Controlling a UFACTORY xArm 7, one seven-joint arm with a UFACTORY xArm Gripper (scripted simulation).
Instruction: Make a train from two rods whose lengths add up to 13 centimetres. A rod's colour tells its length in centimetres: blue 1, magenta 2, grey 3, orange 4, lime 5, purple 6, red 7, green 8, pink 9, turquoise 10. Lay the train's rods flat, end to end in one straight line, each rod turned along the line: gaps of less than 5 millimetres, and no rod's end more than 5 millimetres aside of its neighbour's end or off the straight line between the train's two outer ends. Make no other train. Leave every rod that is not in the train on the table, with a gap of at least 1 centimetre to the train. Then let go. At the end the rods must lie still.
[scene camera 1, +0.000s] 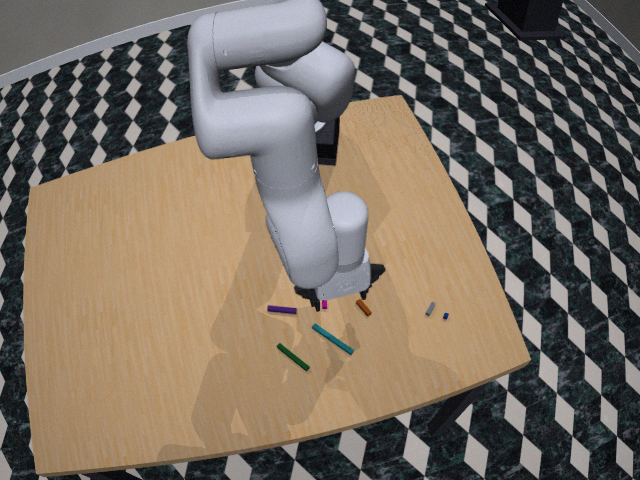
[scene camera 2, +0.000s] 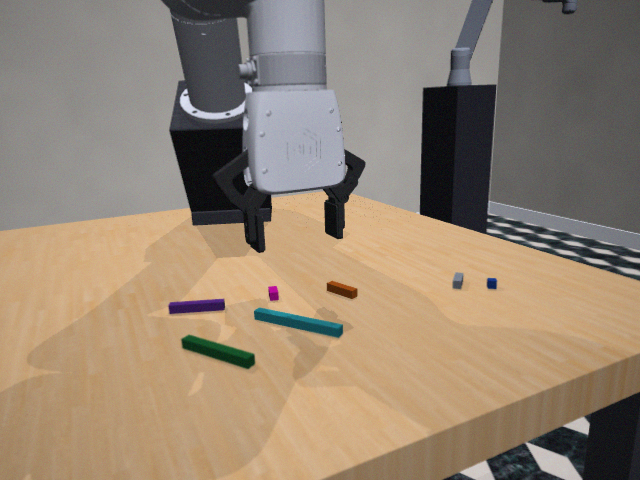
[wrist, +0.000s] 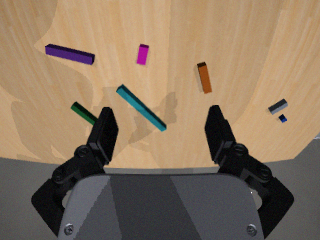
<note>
I see my gripper (scene camera 2: 297, 242), a green rod (scene camera 2: 218, 351) and a turquoise rod (scene camera 2: 313, 325).
My gripper shows as well in scene camera 1 (scene camera 1: 339, 299) and in the wrist view (wrist: 160, 117).
</note>
